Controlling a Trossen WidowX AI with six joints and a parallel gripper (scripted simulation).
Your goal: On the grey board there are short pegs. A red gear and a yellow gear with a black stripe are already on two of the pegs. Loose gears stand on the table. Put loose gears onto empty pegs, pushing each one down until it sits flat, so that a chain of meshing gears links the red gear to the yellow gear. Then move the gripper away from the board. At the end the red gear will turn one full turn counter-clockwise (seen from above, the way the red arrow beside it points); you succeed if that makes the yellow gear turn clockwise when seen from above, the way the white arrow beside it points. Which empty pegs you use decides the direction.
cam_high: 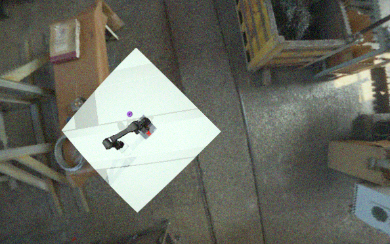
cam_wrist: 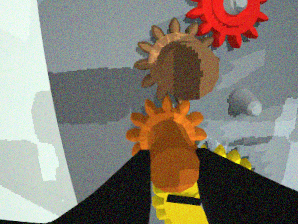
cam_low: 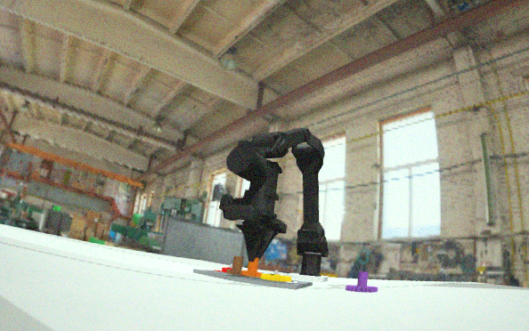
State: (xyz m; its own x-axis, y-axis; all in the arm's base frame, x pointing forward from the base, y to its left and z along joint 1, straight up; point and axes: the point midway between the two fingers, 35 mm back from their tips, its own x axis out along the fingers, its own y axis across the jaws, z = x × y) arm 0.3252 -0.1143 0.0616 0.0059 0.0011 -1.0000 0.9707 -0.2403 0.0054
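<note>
Now: the orange gear 10 mm below my gripper tip. Also, from my gripper tip: brown gear 10 mm behind, 30 mm to the right, 20 mm below; then board 20 mm behind, 10 mm to the left, 40 mm below; then yellow gear 10 mm behind, 50 mm to the left, 20 mm below.
</note>
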